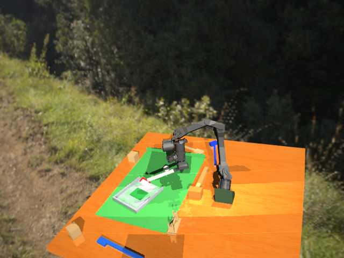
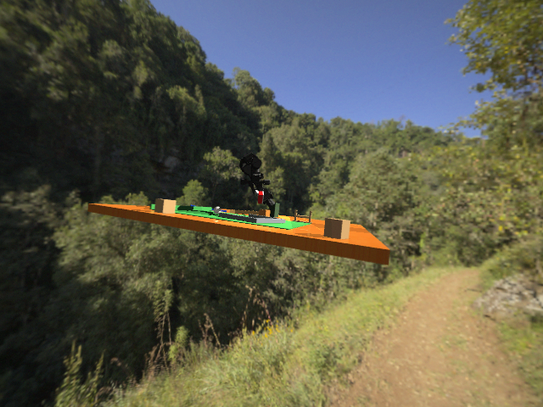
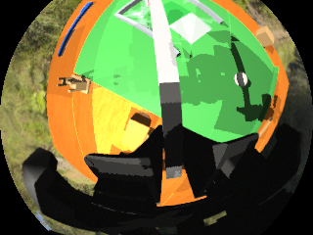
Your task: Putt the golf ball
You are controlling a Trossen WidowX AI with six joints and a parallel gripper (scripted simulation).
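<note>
My gripper tip is now 90 mm short of the red putter, 80 mm to the right of it and 10 mm below it. Round my gripper tip: white golf ball 200 mm ahead, 130 mm to the right, 120 mm below; then small wooden rack 300 mm to the left, 100 mm below, 100 mm behind; then green mat 200 mm ahead, 140 mm below, 20 mm to the left.
</note>
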